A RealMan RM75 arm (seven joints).
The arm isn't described. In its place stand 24 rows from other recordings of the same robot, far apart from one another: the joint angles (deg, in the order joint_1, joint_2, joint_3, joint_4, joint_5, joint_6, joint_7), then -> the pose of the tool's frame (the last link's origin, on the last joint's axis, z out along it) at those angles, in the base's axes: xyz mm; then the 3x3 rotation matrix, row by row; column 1 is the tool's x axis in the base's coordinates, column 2 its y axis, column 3 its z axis.
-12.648 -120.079 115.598 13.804 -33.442 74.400 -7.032 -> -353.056 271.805 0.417; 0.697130 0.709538 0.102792; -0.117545 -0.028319 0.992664; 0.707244 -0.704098 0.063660
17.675 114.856 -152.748 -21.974 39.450 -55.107 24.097 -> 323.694 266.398 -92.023; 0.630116 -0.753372 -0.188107; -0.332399 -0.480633 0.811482; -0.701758 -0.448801 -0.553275
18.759 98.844 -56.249 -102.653 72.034 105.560 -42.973 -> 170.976 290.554 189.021; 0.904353 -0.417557 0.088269; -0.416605 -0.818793 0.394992; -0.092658 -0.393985 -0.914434
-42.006 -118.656 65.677 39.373 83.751 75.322 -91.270 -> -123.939 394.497 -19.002; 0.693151 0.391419 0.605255; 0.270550 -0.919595 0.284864; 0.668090 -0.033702 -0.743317
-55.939 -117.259 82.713 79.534 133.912 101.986 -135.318 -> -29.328 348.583 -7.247; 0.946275 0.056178 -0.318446; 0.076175 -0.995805 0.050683; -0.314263 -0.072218 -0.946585
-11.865 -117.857 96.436 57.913 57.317 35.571 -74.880 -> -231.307 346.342 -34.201; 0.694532 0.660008 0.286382; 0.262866 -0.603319 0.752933; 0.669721 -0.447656 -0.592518
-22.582 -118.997 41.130 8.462 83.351 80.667 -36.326 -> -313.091 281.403 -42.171; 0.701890 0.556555 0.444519; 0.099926 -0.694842 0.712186; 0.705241 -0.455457 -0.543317
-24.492 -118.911 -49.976 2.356 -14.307 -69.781 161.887 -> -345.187 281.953 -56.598; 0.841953 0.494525 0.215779; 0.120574 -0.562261 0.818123; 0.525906 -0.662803 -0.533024
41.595 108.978 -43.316 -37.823 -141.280 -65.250 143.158 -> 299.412 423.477 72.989; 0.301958 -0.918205 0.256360; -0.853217 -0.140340 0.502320; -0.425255 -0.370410 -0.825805
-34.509 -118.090 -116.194 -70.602 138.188 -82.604 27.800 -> -196.567 382.377 31.763; 0.545368 0.817703 -0.184215; 0.814735 -0.465507 0.345704; 0.196930 -0.338622 -0.920084
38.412 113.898 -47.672 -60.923 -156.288 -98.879 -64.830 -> 268.207 356.946 77.090; -0.728789 0.559843 0.394261; 0.642752 0.757843 0.112002; -0.236085 0.335038 -0.912148
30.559 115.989 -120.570 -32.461 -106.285 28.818 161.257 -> 290.080 407.454 -29.820; 0.609280 -0.772530 0.178819; -0.268947 0.010816 0.963094; -0.745953 -0.634887 -0.201180
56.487 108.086 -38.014 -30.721 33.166 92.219 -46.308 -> 198.537 413.124 41.946; 0.516105 -0.853692 0.069615; -0.856368 -0.512745 0.061042; -0.016417 -0.091120 -0.995705
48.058 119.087 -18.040 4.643 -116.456 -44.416 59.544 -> 251.137 375.373 -116.421; 0.699694 -0.701749 -0.134078; -0.523998 -0.631632 0.571373; -0.485648 -0.329529 -0.809664
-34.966 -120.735 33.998 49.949 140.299 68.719 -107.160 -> -297.658 386.526 37.558; 0.704261 0.699037 -0.123950; 0.629755 -0.534519 0.563647; 0.327756 -0.475013 -0.816663
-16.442 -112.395 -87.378 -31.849 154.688 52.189 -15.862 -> -347.401 359.768 101.683; 0.577247 0.815941 0.032026; -0.195956 0.100344 0.975465; 0.792709 -0.569360 0.217812
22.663 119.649 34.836 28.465 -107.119 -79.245 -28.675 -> 259.958 321.353 -18.859; 0.822870 -0.517271 -0.235193; 0.308575 0.059224 0.949355; -0.477144 -0.853770 0.208350
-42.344 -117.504 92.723 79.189 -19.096 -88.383 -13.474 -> -139.893 374.142 -7.474; 0.428695 0.663030 -0.613687; 0.901701 -0.271770 0.336267; 0.056174 -0.697518 -0.714362
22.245 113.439 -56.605 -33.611 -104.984 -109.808 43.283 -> 273.557 243.891 7.637; 0.819793 0.160218 -0.549791; 0.168144 -0.985092 -0.036352; -0.547419 -0.062643 -0.834511
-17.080 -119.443 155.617 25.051 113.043 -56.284 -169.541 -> -316.368 273.593 -96.127; 0.781960 0.621807 0.043522; 0.170010 -0.279931 0.944847; 0.599695 -0.731434 -0.324608
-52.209 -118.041 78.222 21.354 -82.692 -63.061 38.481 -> -163.100 388.562 -97.851; 0.280623 0.942039 0.183884; 0.938689 -0.309339 0.152223; 0.200282 0.129893 -0.971090
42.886 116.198 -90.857 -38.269 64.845 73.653 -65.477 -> 207.621 339.104 -89.089; 0.876834 -0.460180 0.139273; -0.451995 -0.887719 -0.087496; 0.163899 0.013769 -0.986381
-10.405 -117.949 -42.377 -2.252 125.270 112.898 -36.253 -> -334.503 199.363 60.407; 0.286951 0.839585 0.461255; -0.463294 -0.299815 0.833948; 0.838462 -0.452999 0.302943
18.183 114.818 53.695 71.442 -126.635 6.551 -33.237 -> 162.189 326.314 -105.853; 0.881600 -0.452915 -0.132849; -0.251487 -0.688922 0.679809; -0.399418 -0.565910 -0.721256
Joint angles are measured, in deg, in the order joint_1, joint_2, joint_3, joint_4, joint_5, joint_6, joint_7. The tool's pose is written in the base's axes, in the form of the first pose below.
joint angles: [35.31 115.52 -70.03 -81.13 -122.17 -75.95 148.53]
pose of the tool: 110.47 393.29 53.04; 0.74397 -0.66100 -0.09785; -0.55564 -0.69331 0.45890; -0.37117 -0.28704 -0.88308
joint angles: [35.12 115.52 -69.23 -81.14 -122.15 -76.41 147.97]
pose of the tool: 113.04 393.17 55.76; 0.74323 -0.66181 -0.09806; -0.55495 -0.69171 0.46214; -0.37368 -0.28906 -0.88137
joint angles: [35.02 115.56 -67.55 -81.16 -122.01 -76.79 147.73]
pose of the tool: 115.69 394.48 61.90; 0.73223 -0.67280 -0.10575; -0.55669 -0.68071 0.47617; -0.39235 -0.28979 -0.87297
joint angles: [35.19 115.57 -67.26 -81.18 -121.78 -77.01 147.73]
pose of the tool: 114.42 394.60 62.78; 0.73126 -0.67294 -0.11141; -0.55557 -0.68237 0.47510; -0.39573 -0.28552 -0.87285
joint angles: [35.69 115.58 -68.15 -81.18 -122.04 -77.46 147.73]
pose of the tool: 110.69 393.50 58.62; 0.74453 -0.65924 -0.10526; -0.55213 -0.69669 0.45802; -0.37528 -0.28289 -0.88269
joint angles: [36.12 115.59 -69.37 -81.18 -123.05 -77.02 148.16]
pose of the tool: 108.20 394.11 54.31; 0.75569 -0.64887 -0.08888; -0.54905 -0.70164 0.45414; -0.35704 -0.29439 -0.88649
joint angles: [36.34 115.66 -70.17 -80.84 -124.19 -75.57 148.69]
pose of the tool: 108.31 397.18 51.79; 0.75669 -0.64946 -0.07498; -0.54827 -0.69286 0.46834; -0.35612 -0.31328 -0.88036
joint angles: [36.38 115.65 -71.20 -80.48 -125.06 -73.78 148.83]
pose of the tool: 108.76 400.15 49.15; 0.76151 -0.64499 -0.06398; -0.54149 -0.68733 0.48412; -0.35623 -0.33402 -0.87266
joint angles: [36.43 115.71 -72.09 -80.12 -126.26 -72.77 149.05]
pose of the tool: 110.48 401.79 45.89; 0.76646 -0.64069 -0.04535; -0.54128 -0.68232 0.49137; -0.34576 -0.35207 -0.86977
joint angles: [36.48 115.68 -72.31 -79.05 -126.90 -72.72 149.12]
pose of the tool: 115.60 402.50 42.89; 0.76141 -0.64771 -0.02681; -0.55657 -0.67436 0.48526; -0.33239 -0.35456 -0.87396
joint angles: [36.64 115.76 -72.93 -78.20 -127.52 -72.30 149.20]
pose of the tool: 117.98 403.15 38.62; 0.76120 -0.64839 -0.01267; -0.56414 -0.67168 0.48020; -0.31986 -0.35838 -0.87707
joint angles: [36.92 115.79 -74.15 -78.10 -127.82 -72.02 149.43]
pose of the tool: 115.39 402.42 33.79; 0.77021 -0.63776 -0.00582; -0.56047 -0.68117 0.47104; -0.30438 -0.35954 -0.88209
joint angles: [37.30 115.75 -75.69 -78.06 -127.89 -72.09 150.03]
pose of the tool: 111.60 400.45 27.79; 0.77822 -0.62799 0.00098; -0.56011 -0.69339 0.45330; -0.28399 -0.35332 -0.89136
